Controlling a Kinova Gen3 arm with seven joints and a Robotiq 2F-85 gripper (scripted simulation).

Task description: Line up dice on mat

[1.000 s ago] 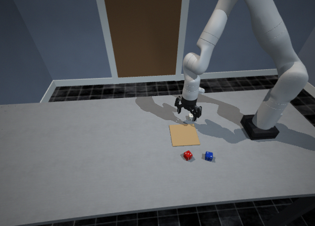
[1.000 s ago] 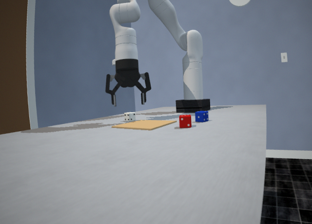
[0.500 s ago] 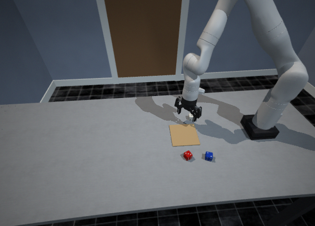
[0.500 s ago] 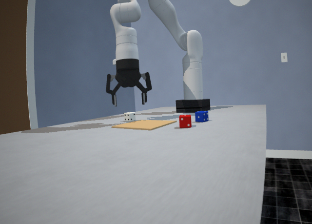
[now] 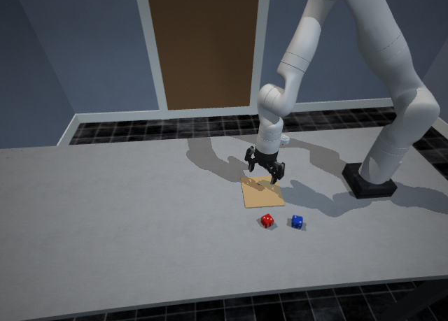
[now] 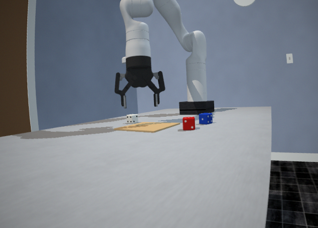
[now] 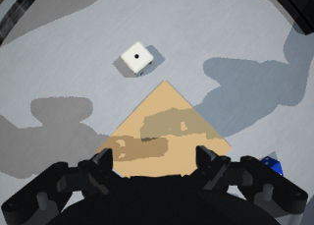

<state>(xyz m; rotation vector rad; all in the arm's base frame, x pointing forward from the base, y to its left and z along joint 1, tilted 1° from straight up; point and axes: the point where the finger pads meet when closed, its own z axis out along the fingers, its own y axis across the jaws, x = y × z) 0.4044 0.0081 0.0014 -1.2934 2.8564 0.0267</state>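
My hand is 16 cm to the right of the red die and 5 cm above it. The rest, counted from my hand: white die 9 cm to the right, 6 cm behind, 5 cm below; tan mat 6 cm below, 2 cm to the left; blue die 16 cm to the left, 10 cm behind, 5 cm below.
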